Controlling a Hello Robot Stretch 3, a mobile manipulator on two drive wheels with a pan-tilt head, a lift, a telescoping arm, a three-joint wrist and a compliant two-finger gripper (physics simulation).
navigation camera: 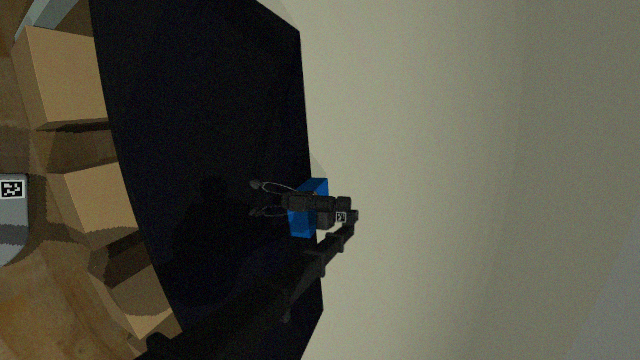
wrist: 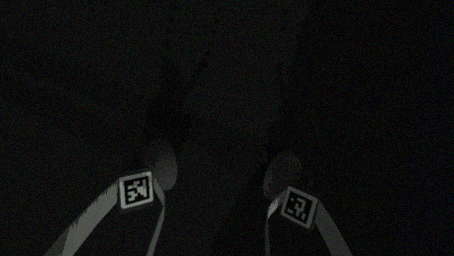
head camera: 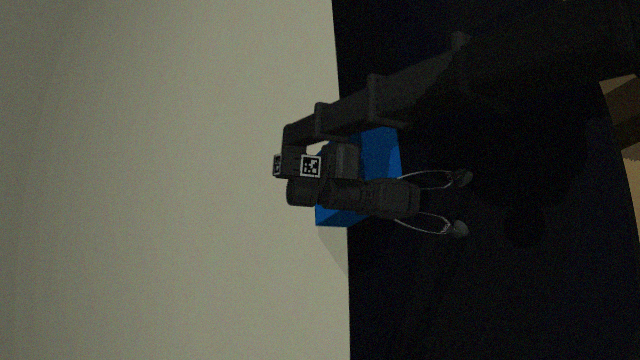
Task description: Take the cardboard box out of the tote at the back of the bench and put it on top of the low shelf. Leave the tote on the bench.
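Places are measured from the robot's base along level axes (x down, y left, z ahead), in metres.
Where they show: gripper, fingertip midpoint: (navigation camera: pixel 250 197) (wrist: pixel 222 163) (head camera: pixel 468 204).
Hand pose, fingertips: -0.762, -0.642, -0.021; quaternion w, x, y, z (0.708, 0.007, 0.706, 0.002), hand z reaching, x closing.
After its pixels a point has its place, as x, y, z.
The blue tote (head camera: pixel 381 152) @[-0.814, -0.917, -0.135] (navigation camera: pixel 302 225) @[-0.832, -0.926, -0.168] stands at the back edge of the dark bench (head camera: pixel 425 310) @[-0.762, -0.743, 0.213] (navigation camera: pixel 200 100) @[-0.762, -0.412, 0.252], against the pale wall. The wrist and arm hang over it and cover much of it. The cardboard box cannot be made out inside; the gripper body hides the tote's middle. My gripper (head camera: pixel 461 203) @[-0.762, -0.642, -0.021] (navigation camera: pixel 254 198) @[-0.762, -0.642, -0.021] (wrist: pixel 222 163) @[-0.762, -0.642, -0.021] is part-way open, its two fingertips apart with nothing seen between them. The tips lie past the tote's front side, over the dark bench. The wrist view is very dark. The low shelf cannot be made out.
Several tan boxes (navigation camera: pixel 70 77) @[-0.271, -0.245, 0.372] (navigation camera: pixel 100 197) @[-0.270, -0.355, -0.035] stand along the bench's front side, over a wooden floor (navigation camera: pixel 45 300) @[0.000, -0.212, -0.467]. Part of the grey robot base (navigation camera: pixel 12 215) @[-0.161, -0.129, -0.086] shows at the left of the navigation view. The pale wall (head camera: pixel 175 175) @[-1.271, -1.230, -0.055] (navigation camera: pixel 425 125) @[-1.366, -1.127, 0.312] rises behind the bench.
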